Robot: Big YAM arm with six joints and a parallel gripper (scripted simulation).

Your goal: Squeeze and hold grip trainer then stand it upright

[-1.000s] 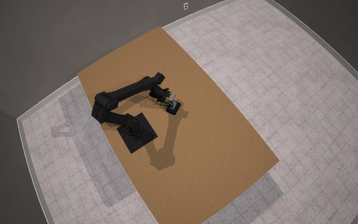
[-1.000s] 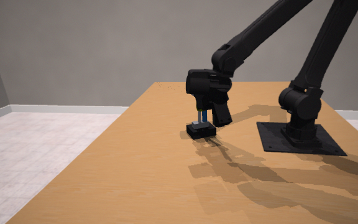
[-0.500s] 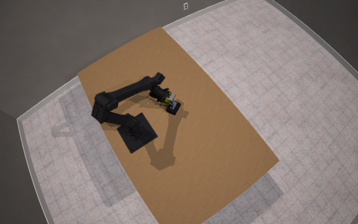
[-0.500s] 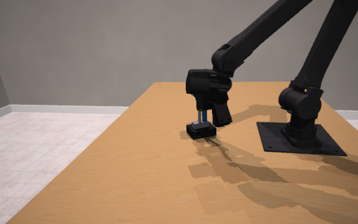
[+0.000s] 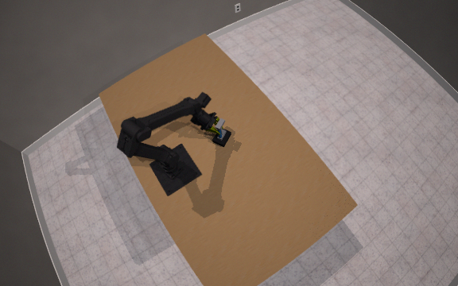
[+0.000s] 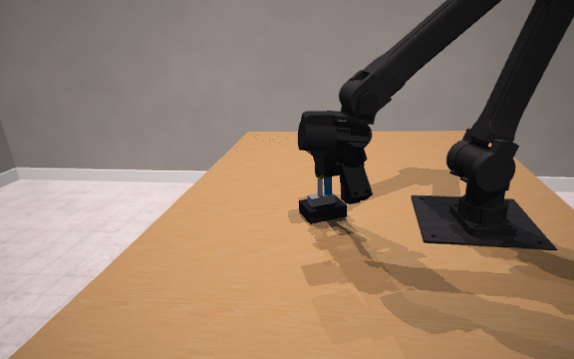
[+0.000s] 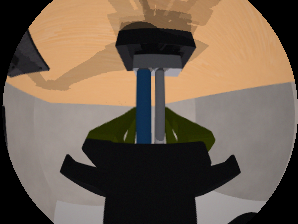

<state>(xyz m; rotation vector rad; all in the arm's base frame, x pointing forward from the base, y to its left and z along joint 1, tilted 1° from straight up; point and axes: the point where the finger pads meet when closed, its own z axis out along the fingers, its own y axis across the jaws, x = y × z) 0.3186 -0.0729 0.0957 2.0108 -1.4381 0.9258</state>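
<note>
Right now my hand is 1 cm short of the thin grey bar. The rest, counted from my hand: grip trainer (1 cm ahead, 1 cm below).
</note>
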